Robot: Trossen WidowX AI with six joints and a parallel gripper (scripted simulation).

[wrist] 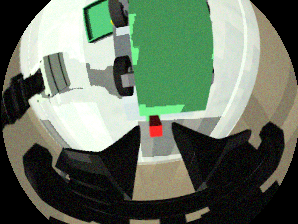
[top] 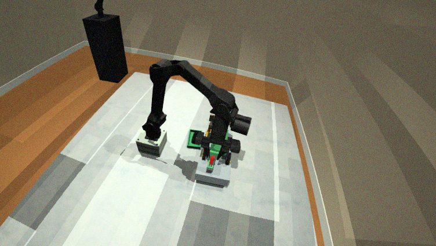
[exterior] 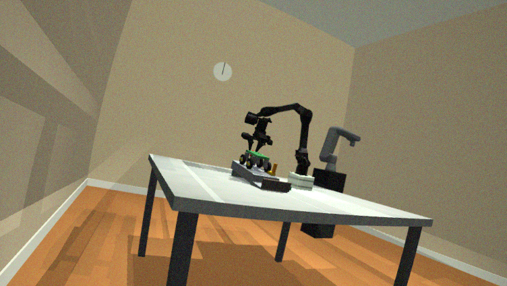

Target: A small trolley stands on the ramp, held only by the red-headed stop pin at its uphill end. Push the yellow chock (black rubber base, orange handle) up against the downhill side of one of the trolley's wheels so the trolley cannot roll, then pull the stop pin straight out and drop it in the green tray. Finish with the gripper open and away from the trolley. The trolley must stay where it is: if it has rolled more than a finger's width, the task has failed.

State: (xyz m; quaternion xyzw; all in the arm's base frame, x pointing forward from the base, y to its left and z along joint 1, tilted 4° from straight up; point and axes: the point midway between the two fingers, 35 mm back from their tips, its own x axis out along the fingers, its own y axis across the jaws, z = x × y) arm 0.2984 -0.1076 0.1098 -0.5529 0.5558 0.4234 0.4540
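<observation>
My gripper tip is 30 mm above the red-headed stop pin and 10 mm to the left of it. From my gripper tip the other things lie so: green-topped trolley 100 mm to the left, 50 mm below, 20 mm ahead; then yellow chock 200 mm to the left, 80 mm below, 30 mm behind; then dark brown block 370 mm to the left, 130 mm below, 30 mm ahead.
</observation>
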